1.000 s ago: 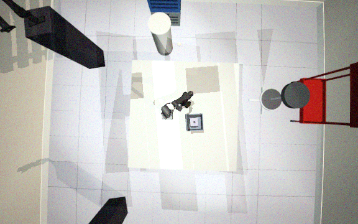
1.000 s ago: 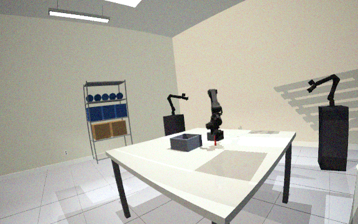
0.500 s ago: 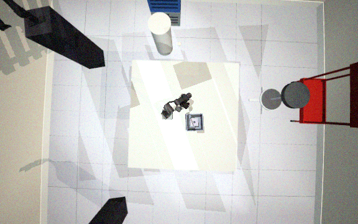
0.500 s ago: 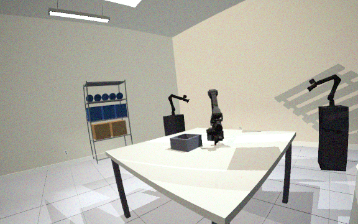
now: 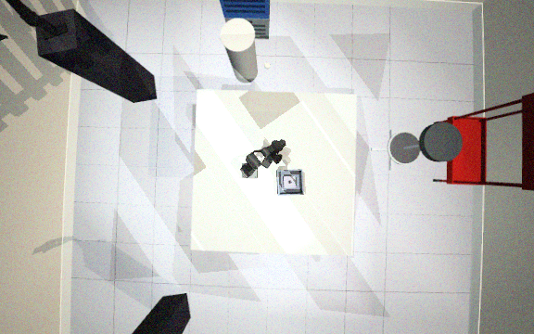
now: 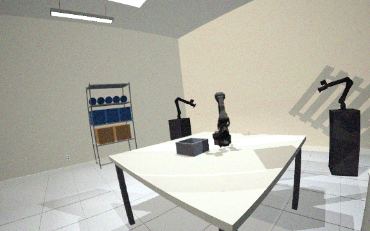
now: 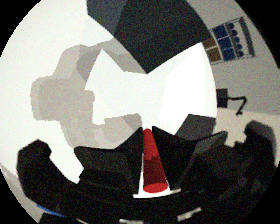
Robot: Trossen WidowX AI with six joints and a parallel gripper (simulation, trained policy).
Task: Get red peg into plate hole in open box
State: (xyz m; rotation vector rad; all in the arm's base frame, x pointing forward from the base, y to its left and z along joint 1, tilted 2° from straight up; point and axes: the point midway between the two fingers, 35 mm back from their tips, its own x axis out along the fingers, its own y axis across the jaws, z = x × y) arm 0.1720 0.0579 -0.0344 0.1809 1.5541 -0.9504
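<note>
My gripper tip is 13 cm short of the plate, 18 cm to the left of it and 3 cm below it. Also, from my gripper tip: red peg 2 cm to the left, 3 cm above; grey box 13 cm ahead, 18 cm to the right, 1 cm above.
</note>
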